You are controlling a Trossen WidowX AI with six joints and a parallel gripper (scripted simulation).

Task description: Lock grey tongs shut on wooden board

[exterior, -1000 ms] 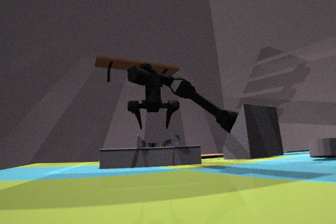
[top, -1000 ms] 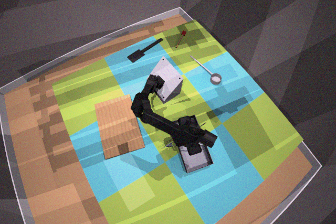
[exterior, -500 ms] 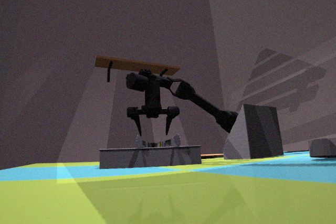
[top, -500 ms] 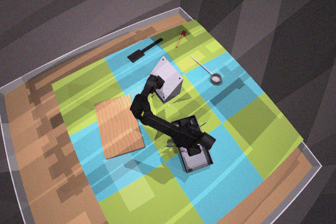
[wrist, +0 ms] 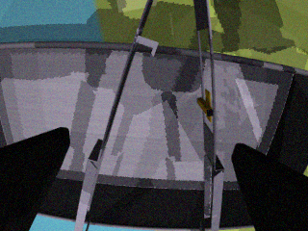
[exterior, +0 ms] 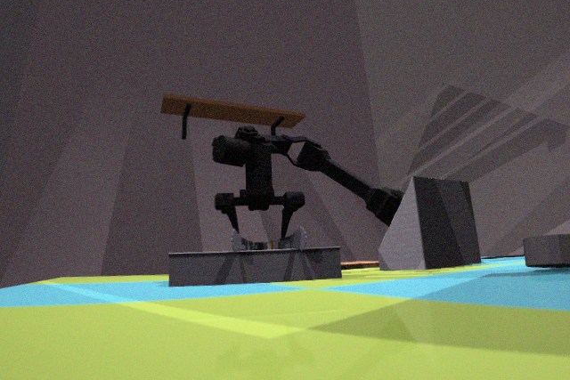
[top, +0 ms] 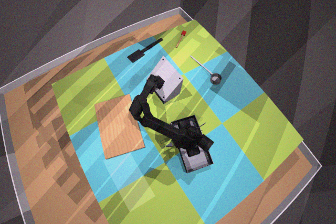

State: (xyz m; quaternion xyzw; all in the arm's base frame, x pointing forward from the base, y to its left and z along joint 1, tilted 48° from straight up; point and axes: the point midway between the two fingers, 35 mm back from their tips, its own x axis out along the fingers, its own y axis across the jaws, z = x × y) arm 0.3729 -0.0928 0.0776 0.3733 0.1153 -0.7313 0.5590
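Right now my gripper tip is 30 mm past the yellow lock piece, 10 mm to the left of it and 10 mm above it. From my gripper tip the other things lie so: wooden board (340 mm behind, 240 mm to the right, 70 mm below); dark roasting tin (30 mm ahead, 20 mm to the left, 50 mm below); black spatula (700 mm behind, 250 mm to the left, 70 mm below).
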